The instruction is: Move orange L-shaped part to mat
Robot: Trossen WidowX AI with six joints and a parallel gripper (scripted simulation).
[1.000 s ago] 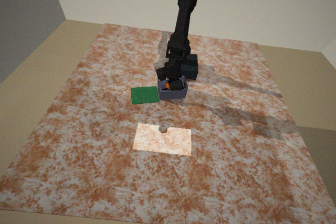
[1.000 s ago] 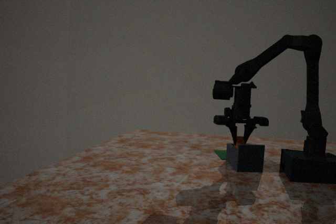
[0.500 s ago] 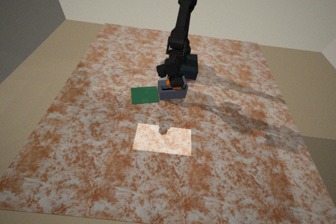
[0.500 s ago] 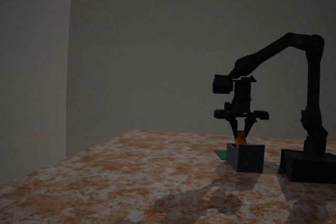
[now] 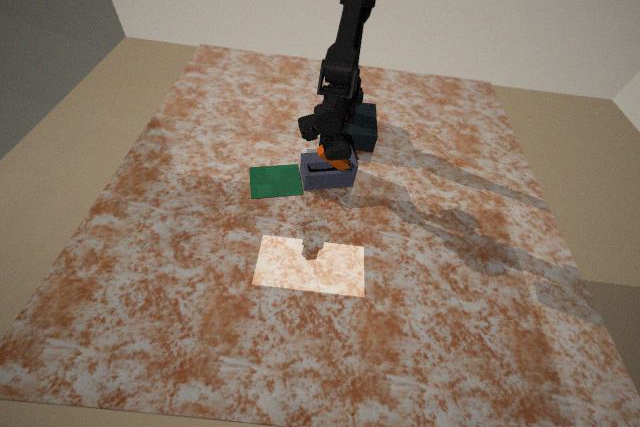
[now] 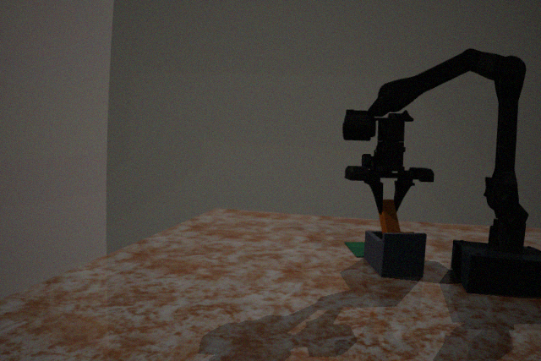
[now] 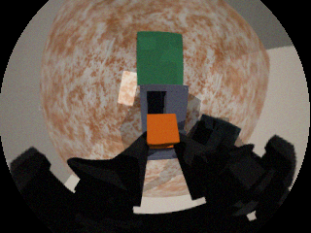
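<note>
My gripper tip is 5 cm short of the green mat, 14 cm to the left of it and 13 cm above it. The rest, counted from my gripper tip: orange l-shaped part 3 cm behind, 2 cm to the left, 3 cm below.
</note>
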